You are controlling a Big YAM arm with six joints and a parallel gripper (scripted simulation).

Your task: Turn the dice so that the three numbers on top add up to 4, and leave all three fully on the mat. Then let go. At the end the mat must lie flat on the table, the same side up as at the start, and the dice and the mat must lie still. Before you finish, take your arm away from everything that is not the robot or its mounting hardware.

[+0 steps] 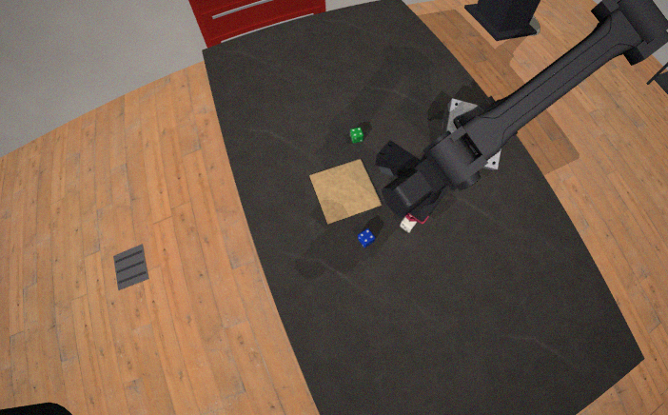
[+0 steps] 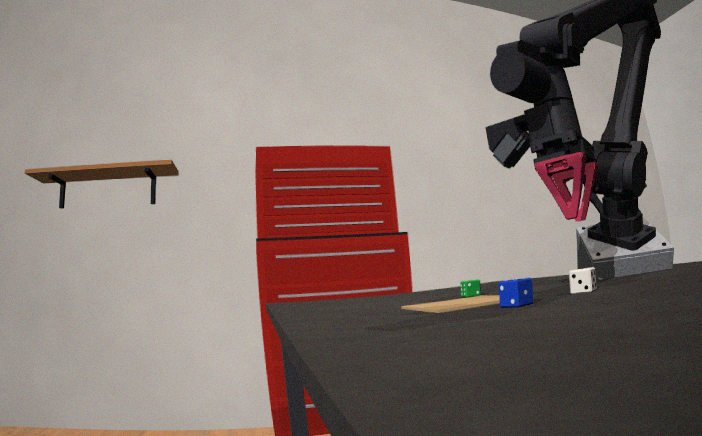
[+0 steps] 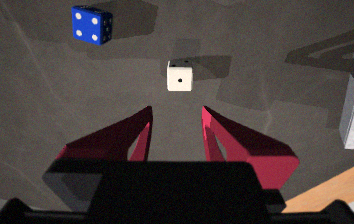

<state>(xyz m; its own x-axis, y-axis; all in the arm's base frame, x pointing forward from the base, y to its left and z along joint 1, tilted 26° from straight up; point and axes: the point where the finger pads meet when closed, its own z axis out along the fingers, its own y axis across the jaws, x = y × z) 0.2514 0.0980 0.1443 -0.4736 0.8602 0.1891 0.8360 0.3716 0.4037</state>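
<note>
Right now the white die is 90 mm below my hand. Round my hand: blue die (110 mm ahead, 90 mm below, 10 mm to the right); then green die (280 mm to the right, 90 mm below, 20 mm ahead); then tan mat (140 mm to the right, 110 mm ahead, 100 mm below).
</note>
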